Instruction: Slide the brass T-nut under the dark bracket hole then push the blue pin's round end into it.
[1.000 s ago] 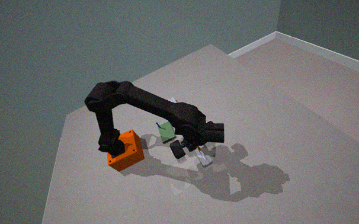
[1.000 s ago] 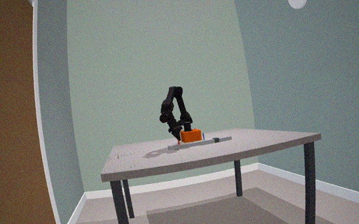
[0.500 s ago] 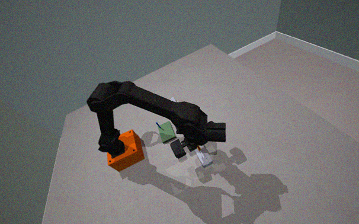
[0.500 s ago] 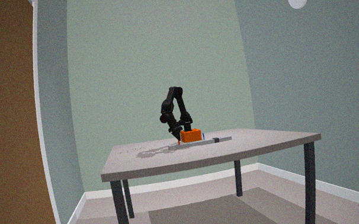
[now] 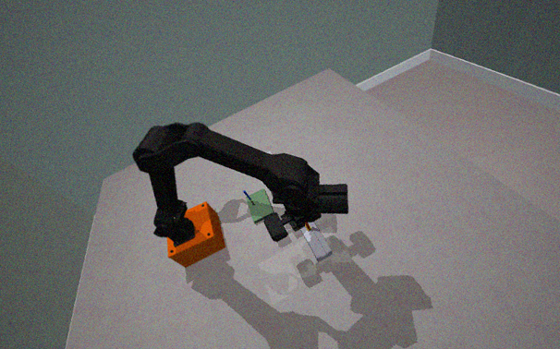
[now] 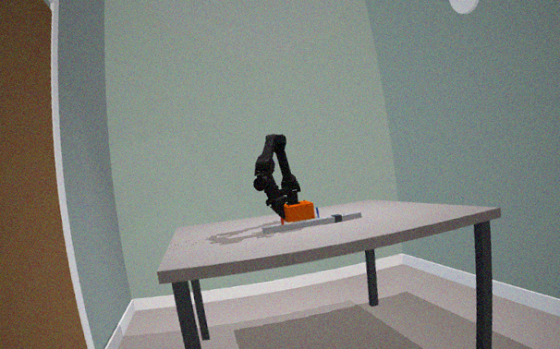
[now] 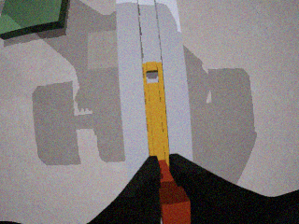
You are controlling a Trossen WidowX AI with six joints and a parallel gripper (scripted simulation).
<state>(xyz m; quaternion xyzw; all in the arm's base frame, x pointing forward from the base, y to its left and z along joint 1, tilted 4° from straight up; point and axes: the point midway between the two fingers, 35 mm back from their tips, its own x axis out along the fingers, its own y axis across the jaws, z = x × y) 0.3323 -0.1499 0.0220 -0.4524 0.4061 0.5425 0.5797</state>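
Now: gripper tip 120 mm past the blue pin, 200 mm to the right of it and 20 mm above it. The rest, counted from my gripper tip: green tray: 110 mm behind, 180 mm to the left, 40 mm below.
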